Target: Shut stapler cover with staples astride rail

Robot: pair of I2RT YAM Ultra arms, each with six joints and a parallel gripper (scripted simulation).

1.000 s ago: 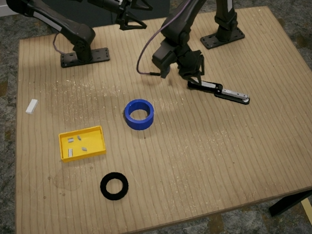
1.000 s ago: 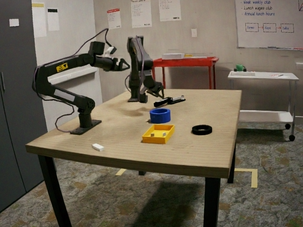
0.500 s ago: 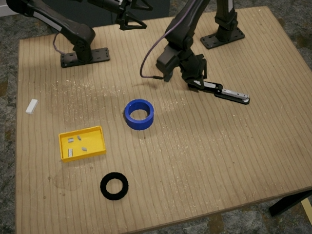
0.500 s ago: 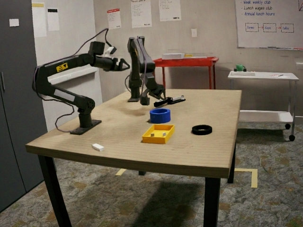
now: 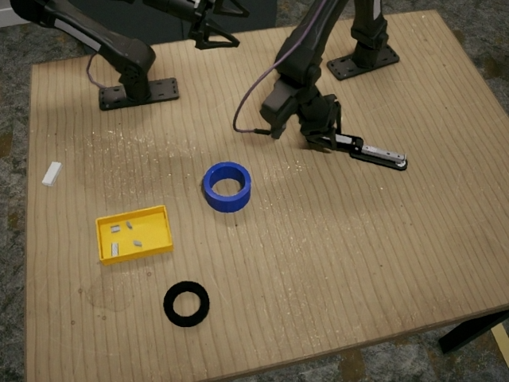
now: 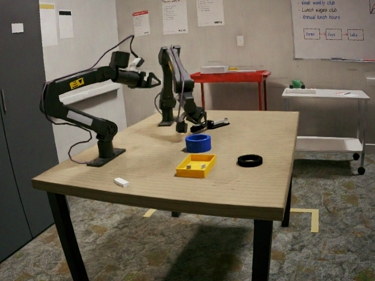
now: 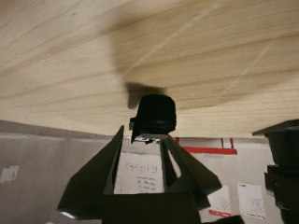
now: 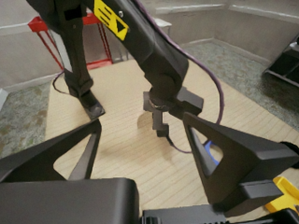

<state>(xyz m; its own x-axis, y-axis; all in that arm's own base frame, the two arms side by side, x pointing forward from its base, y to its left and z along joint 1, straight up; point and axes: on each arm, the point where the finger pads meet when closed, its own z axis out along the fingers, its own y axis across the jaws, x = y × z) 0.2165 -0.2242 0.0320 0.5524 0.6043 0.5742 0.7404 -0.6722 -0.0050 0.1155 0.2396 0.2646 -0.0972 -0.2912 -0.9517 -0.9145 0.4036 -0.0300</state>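
My left gripper is now 10 mm above the stapler cover. Also, from my left hand: black stapler 20 mm ahead, 50 mm to the left, 10 mm below; then yellow tray 140 mm ahead, 480 mm to the right, 20 mm below; then blue ring 70 mm ahead, 270 mm to the right, 10 mm below.
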